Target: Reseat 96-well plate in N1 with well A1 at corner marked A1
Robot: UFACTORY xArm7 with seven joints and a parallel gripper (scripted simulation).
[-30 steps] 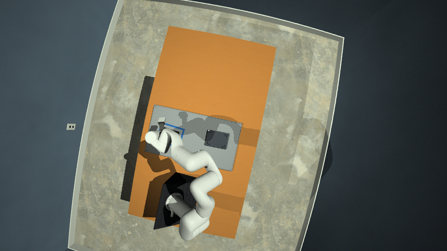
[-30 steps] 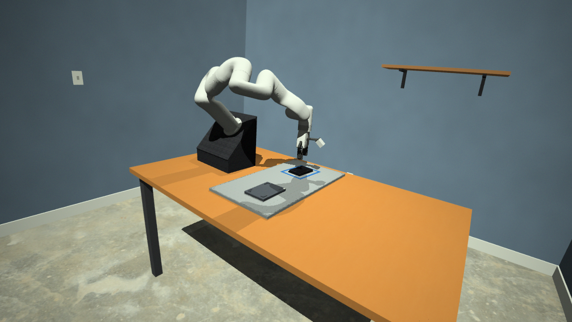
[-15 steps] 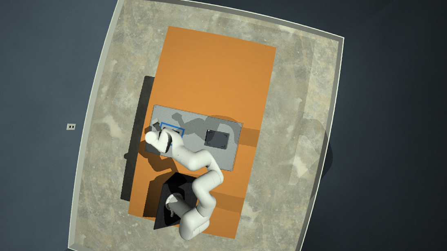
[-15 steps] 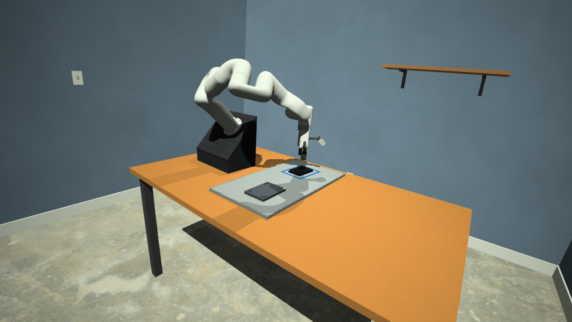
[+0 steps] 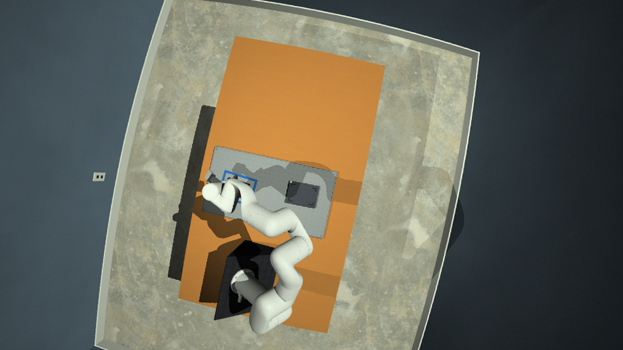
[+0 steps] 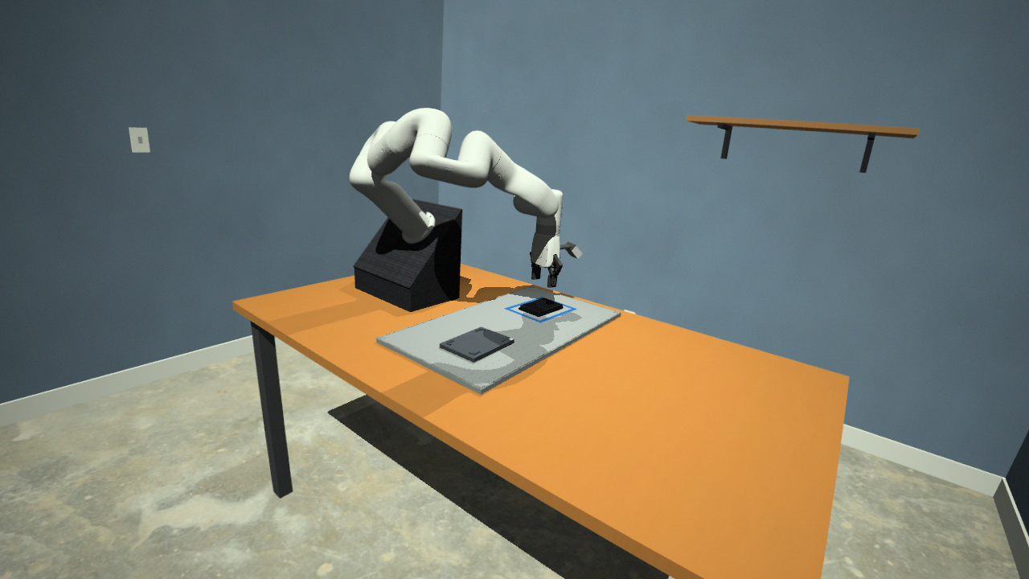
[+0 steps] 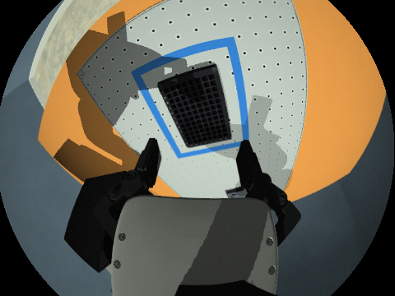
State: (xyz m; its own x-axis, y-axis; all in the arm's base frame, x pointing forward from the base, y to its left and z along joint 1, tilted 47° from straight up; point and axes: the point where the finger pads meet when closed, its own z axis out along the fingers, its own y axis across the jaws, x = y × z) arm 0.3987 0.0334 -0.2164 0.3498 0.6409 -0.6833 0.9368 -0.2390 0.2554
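The black 96-well plate lies 9 cm below my hand. Also, from my hand: dark plate nest N1: 36 cm to the right, 9 cm below, 5 cm ahead; white A1 mark: 28 cm to the right, 10 cm ahead, 9 cm below.
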